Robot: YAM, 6 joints.
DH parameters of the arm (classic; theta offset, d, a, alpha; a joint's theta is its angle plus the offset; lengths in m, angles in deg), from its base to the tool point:
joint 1: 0 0.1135 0.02 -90
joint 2: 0 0 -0.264 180
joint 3: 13.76 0 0.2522 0
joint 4: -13.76 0 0.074 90
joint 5: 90 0 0 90
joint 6: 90 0.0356 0 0
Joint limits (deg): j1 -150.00..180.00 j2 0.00..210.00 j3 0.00..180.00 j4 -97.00..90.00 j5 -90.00..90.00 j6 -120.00..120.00
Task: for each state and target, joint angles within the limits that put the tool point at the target. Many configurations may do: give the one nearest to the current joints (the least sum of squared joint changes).
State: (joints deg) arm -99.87 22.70 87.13 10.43 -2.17 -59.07
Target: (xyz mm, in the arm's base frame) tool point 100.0 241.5 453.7
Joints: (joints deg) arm -111.64 0.00 91.77 -29.07 -6.26 -59.07
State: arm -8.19 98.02 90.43 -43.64 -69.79 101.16
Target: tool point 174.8 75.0 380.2
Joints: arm 12.95 63.29 72.16 -60.16 -72.31 101.16
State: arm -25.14 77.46 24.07 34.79 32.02 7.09
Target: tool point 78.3 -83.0 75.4
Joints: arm -32.81 60.58 0.00 0.22 50.13 7.09
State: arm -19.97 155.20 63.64 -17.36 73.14 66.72
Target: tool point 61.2 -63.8 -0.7
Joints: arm -23.19 142.78 22.22 -36.30 76.02 66.72
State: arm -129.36 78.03 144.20 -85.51 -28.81 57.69
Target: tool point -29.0 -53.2 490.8
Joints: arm -132.66 57.79 109.54 -97.00 -24.43 57.69
